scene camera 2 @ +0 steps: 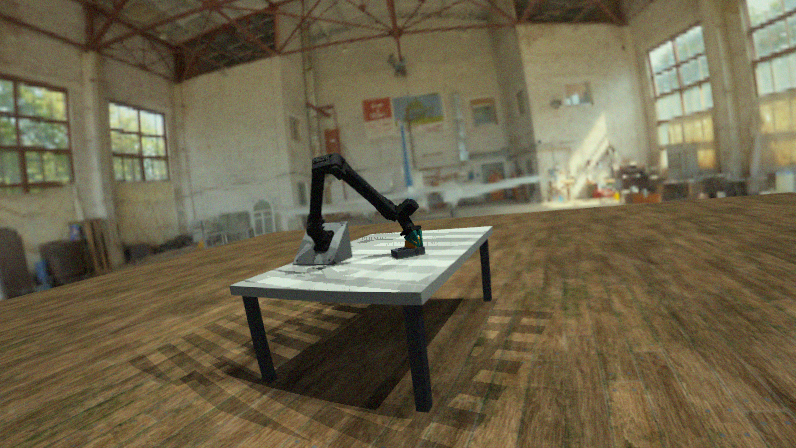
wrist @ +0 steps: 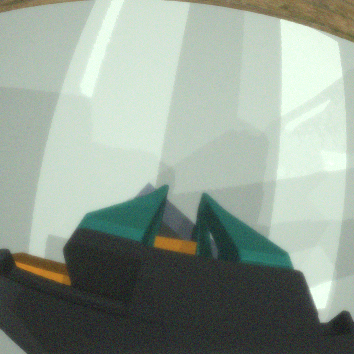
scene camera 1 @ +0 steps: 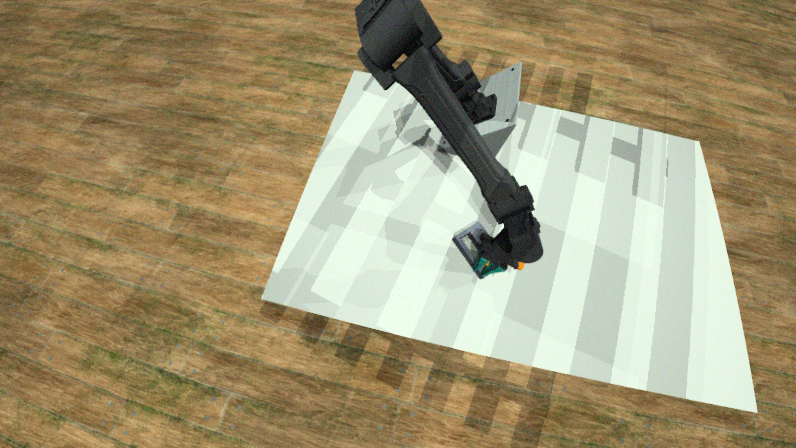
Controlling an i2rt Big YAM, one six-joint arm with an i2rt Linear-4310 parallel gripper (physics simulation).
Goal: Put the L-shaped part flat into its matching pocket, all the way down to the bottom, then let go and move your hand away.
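Frame: origin at the arm's base, x left, y back, z up, level; metres.
Seen in the pictures: gripper, fingertip midpoint: [scene camera 2: 420, 246] [wrist: 183, 196] [scene camera 1: 477, 272]; arm's base, link origin: [scene camera 2: 324, 241] [scene camera 1: 478, 113].
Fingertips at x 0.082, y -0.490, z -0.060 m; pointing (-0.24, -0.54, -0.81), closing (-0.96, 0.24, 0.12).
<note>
Offsets run from my fingertips to a thing's middle. "pt": to the spot under its first point. Level surfaces: height alone.
The orange L-shaped part @(pt dx +0.104, dy +0.038, dz +0.025 m) [scene camera 1: 520, 266] [scene camera 2: 411, 242] [wrist: 175, 245] is held between the green fingertips of my gripper [wrist: 183, 196]. In the wrist view a second orange stretch of it shows at the lower left, behind the dark gripper body. My gripper is shut on the part, over one end of the dark grey pocket block @(dx +0.003, dy +0.071, dz -0.023 m) [scene camera 1: 464, 253] [scene camera 2: 399, 254] [wrist: 177, 220]. The block lies on the table, with part of its opening showing in the scene camera 1 view. The gripper hides most of the part and the block, so I cannot tell how deep the part sits.
The white table @(dz -0.041 m) [scene camera 1: 668, 333] [scene camera 2: 356, 284] bears the block and the arm's grey slanted base bracket [scene camera 1: 504, 91] [scene camera 2: 340, 244]. The table's far edge and the wooden floor show at the top of the wrist view.
</note>
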